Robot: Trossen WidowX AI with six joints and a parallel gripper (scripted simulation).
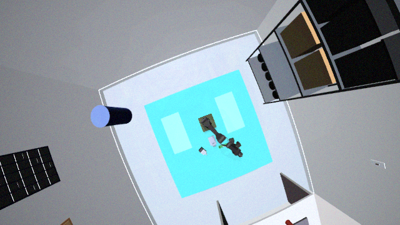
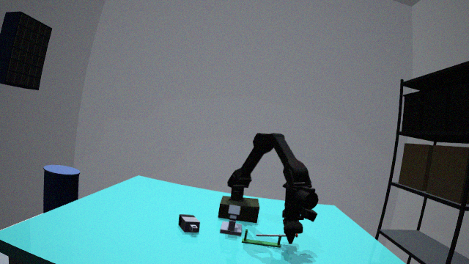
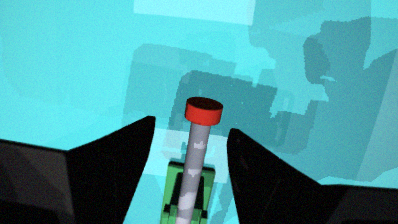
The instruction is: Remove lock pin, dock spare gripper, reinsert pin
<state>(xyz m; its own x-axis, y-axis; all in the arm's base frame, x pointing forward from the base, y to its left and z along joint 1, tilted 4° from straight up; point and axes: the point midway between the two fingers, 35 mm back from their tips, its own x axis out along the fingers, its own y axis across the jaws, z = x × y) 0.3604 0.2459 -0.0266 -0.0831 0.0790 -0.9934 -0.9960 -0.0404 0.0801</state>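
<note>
Right now my gripper tip is 10 mm short of the green stand and 100 mm to the left of it. From my gripper tip the other things lie so: grey mount 80 mm behind, 220 mm to the right, 30 mm above; then spare gripper 10 mm ahead, 370 mm to the right.
</note>
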